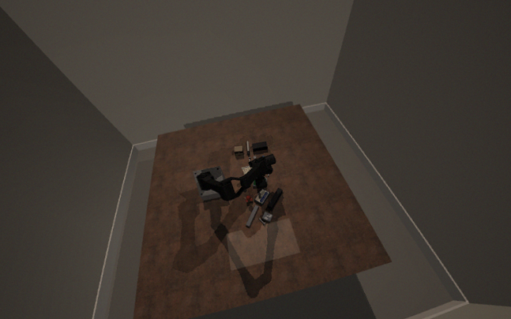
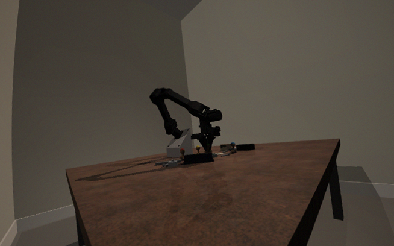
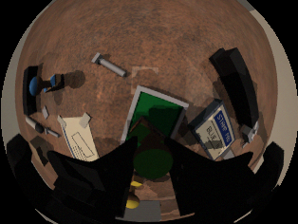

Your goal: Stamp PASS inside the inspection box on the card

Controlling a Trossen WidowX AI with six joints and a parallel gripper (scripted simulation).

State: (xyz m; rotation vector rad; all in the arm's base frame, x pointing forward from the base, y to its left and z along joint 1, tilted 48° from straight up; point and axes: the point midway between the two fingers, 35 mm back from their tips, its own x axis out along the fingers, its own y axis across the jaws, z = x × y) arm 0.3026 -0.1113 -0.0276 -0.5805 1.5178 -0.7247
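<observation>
The green-knobbed stamp lies right at my gripper tip. Round my gripper tip: yellow-knobbed stamp 110 mm behind, 30 mm to the left, 20 mm below; then green ink pad 30 mm below; then blue-and-white box 100 mm to the right, 20 mm below, 10 mm behind.
</observation>
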